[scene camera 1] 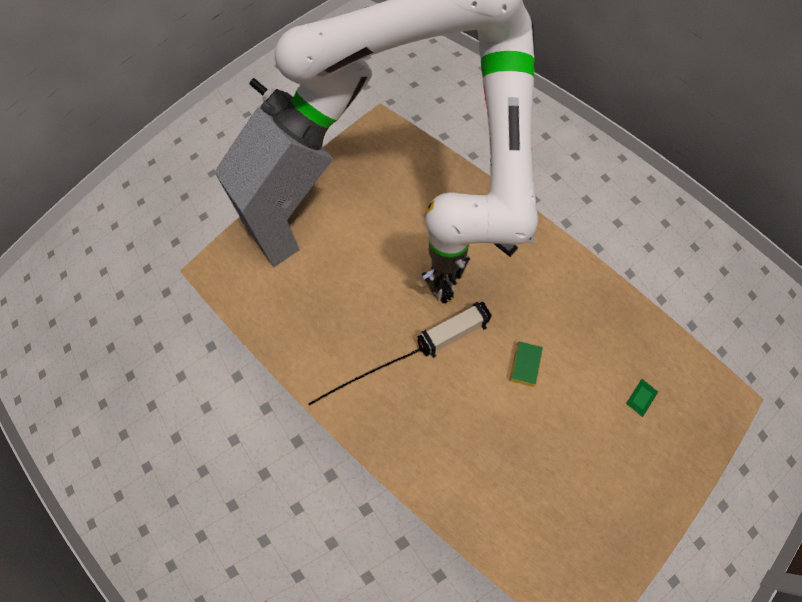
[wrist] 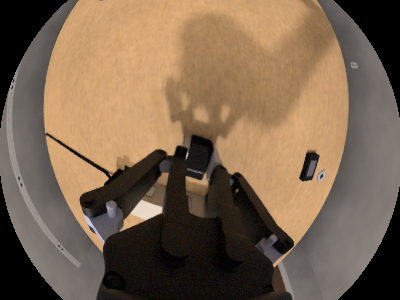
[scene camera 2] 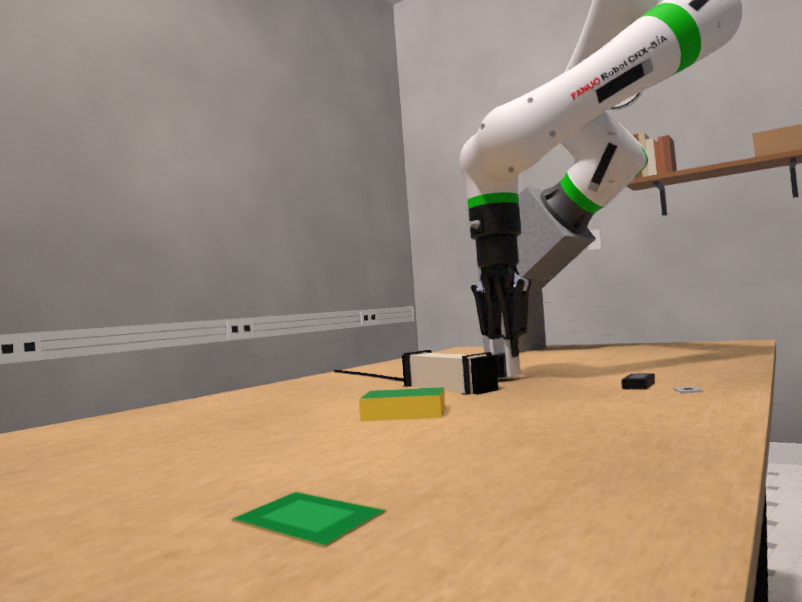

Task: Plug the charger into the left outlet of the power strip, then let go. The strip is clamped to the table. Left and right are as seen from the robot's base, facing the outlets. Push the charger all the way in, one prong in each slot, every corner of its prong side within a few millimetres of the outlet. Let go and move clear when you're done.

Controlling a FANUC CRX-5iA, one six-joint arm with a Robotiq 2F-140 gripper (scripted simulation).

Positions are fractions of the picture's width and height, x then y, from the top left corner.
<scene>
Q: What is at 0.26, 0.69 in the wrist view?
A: The gripper.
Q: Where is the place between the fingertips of the gripper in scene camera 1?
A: At 0.55, 0.49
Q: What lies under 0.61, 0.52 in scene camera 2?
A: The gripper.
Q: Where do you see a charger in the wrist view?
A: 0.50, 0.50
</scene>
